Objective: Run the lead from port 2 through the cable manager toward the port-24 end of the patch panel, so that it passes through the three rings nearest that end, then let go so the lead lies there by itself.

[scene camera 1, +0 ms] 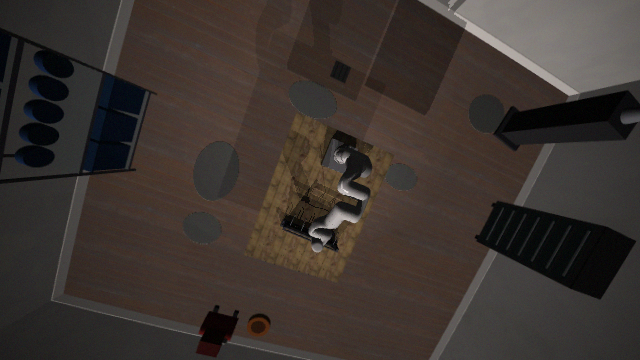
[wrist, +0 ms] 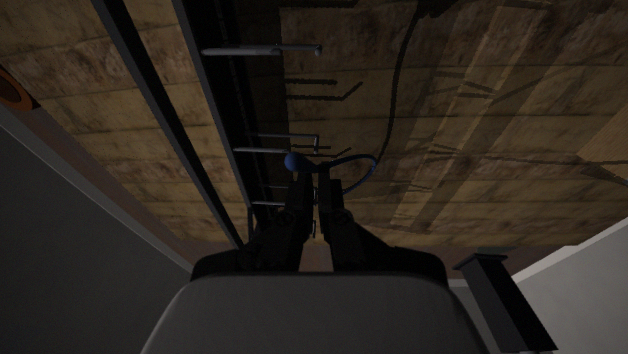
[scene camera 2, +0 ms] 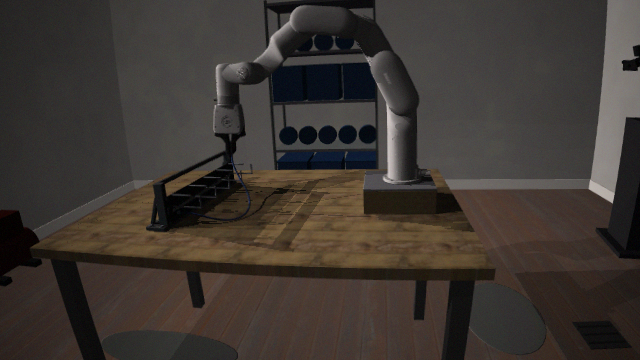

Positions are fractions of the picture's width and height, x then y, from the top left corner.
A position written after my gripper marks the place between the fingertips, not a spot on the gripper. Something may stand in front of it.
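My gripper (scene camera 2: 0.36, 0.43), (wrist: 0.50, 0.50) is what I see, in scene camera 2 and also in the wrist view.
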